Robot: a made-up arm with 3 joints.
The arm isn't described. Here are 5 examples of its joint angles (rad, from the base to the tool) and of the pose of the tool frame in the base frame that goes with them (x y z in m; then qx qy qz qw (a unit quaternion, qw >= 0)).
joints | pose
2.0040 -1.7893 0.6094 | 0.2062 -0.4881 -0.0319 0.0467 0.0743 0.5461 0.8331
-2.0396 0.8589 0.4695 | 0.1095 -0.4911 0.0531 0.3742 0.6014 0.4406 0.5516
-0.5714 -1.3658 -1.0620 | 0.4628 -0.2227 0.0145 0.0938 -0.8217 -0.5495 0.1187
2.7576 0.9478 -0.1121 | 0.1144 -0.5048 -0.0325 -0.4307 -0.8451 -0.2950 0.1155
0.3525 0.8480 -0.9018 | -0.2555 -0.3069 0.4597 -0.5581 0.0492 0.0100 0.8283
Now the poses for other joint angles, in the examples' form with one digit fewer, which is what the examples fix.
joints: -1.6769 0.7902 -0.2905
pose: 0.396 -0.478 0.262 -0.016 0.679 0.519 0.519
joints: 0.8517 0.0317 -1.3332
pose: -0.219 -0.110 0.546 -0.621 0.290 -0.084 0.724
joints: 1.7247 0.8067 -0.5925
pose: -0.181 -0.408 -0.048 -0.485 -0.547 -0.213 0.648
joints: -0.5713 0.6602 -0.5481
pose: 0.196 -0.418 0.550 -0.354 0.414 0.391 0.742
